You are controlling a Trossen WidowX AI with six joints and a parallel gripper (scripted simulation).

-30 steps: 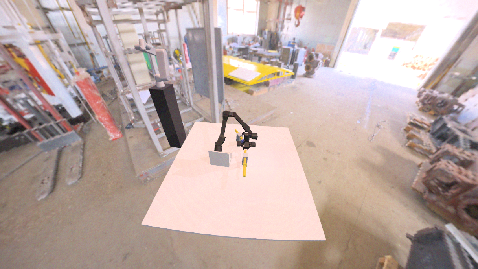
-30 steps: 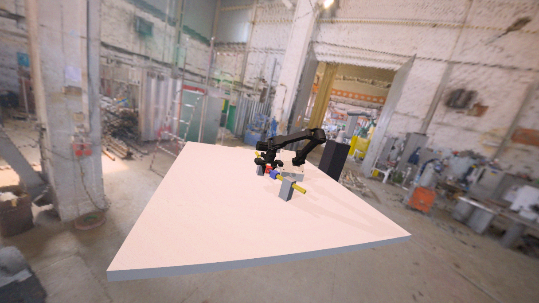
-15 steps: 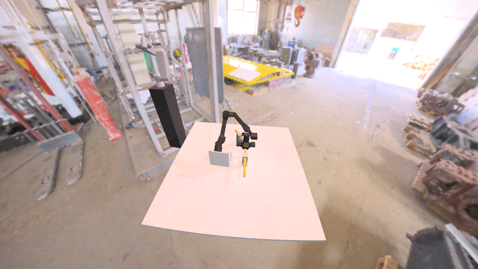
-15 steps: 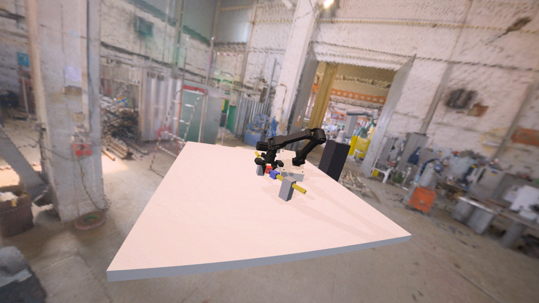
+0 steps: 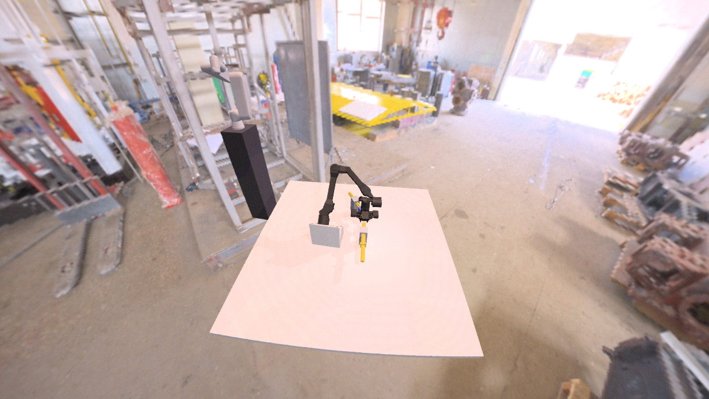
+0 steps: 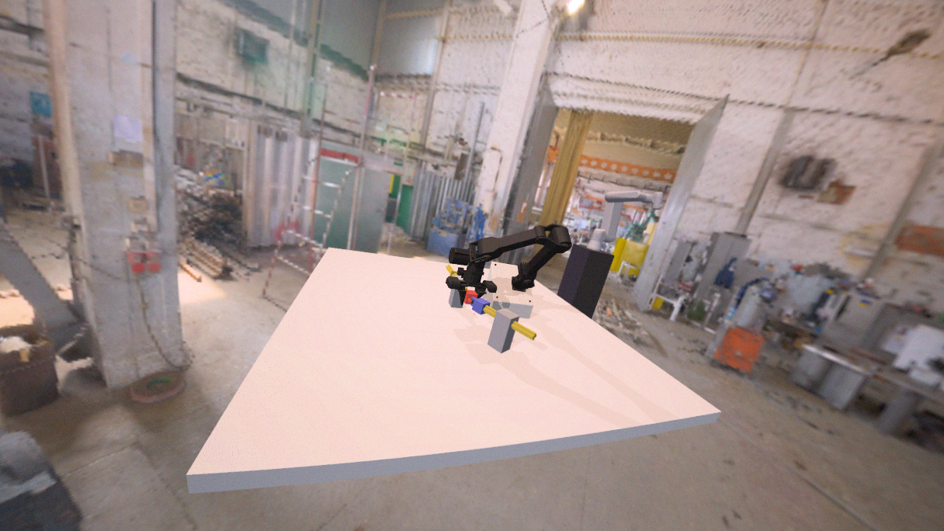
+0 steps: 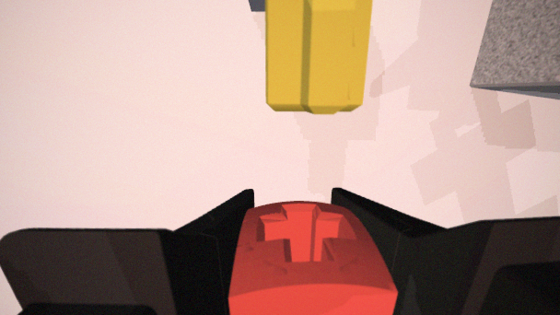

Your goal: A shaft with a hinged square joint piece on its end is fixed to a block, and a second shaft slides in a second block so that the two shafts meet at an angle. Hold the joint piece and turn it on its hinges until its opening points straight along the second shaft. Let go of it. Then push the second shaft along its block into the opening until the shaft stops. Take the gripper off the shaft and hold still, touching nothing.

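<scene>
The red square joint piece lies 20 mm to the left of my gripper tip and 40 mm above it.
</scene>
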